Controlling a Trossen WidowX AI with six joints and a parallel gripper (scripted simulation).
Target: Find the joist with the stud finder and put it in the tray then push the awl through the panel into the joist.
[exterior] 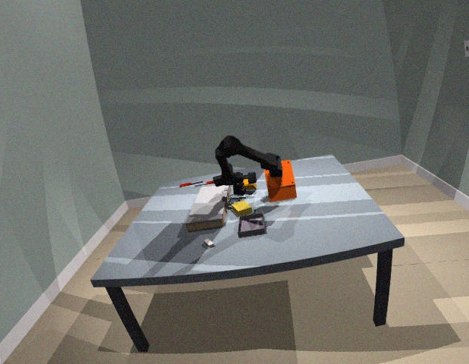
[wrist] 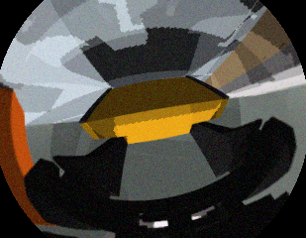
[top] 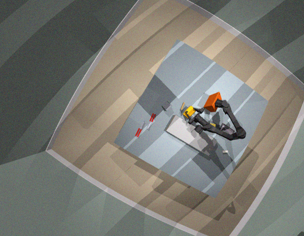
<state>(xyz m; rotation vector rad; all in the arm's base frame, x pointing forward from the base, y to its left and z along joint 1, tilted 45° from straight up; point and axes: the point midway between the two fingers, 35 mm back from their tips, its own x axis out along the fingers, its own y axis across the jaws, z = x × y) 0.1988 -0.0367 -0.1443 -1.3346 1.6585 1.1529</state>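
My gripper tip is now 2 cm short of the awl, 6 cm to the left of it and 6 cm above it. Round my gripper tip: square window 3 cm ahead, 1 cm to the right; yellow stud finder 1 cm ahead, 1 cm below; grey block 9 cm ahead, 20 cm to the right, 5 cm below.
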